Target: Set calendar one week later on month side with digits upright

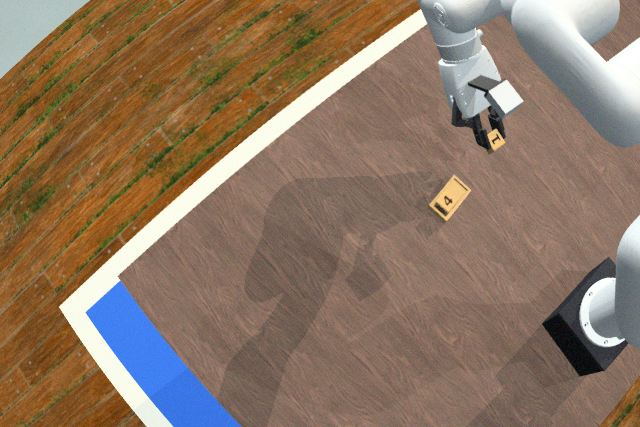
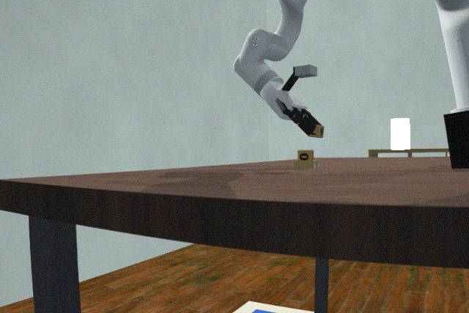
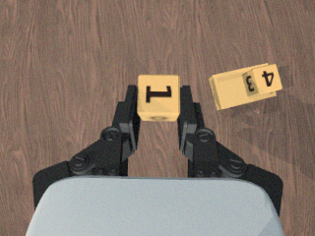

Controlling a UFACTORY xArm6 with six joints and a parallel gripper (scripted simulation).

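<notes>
Now: the tray 2 cm behind my hand, 11 cm to the left of it and 9 cm below it. Round my hand: wooden cube 1 cm behind, 1 cm below.
</notes>
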